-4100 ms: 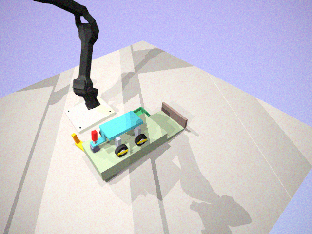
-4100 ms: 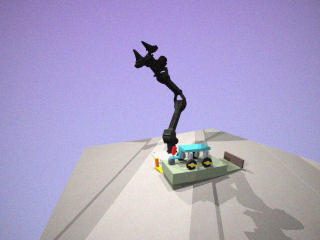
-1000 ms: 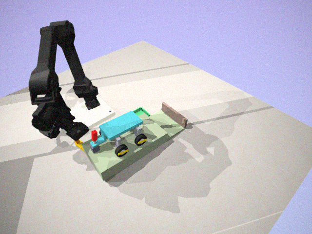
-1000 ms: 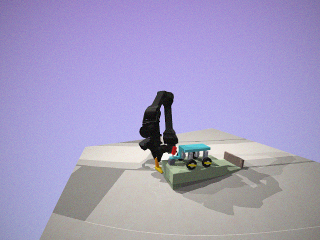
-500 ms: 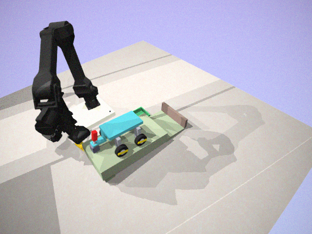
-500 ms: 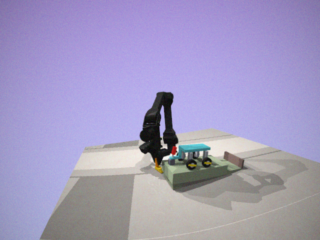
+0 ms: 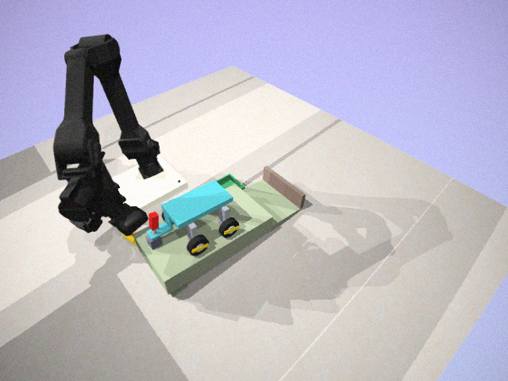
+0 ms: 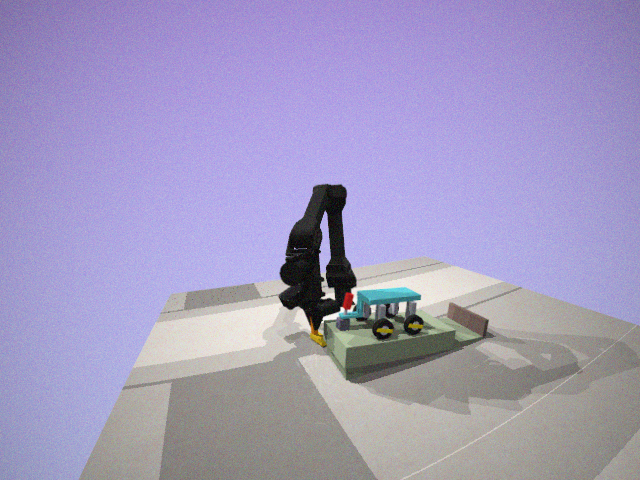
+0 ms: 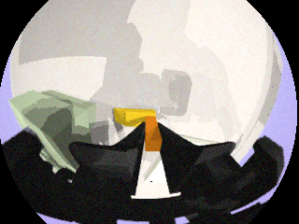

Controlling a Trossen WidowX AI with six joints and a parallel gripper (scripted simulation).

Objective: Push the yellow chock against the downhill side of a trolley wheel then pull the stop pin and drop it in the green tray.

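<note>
Now: the red-headed stop pin 130 mm ahead of my gripper tip, 100 mm above it and 60 mm to the left of it. Also, from my gripper tip: yellow chock 20 mm ahead, 10 mm to the left, 10 mm below; pale green ramp 160 mm to the left, 140 mm ahead, 20 mm above; cyan-topped trolley 160 mm to the left, 140 mm ahead, 80 mm above.
</note>
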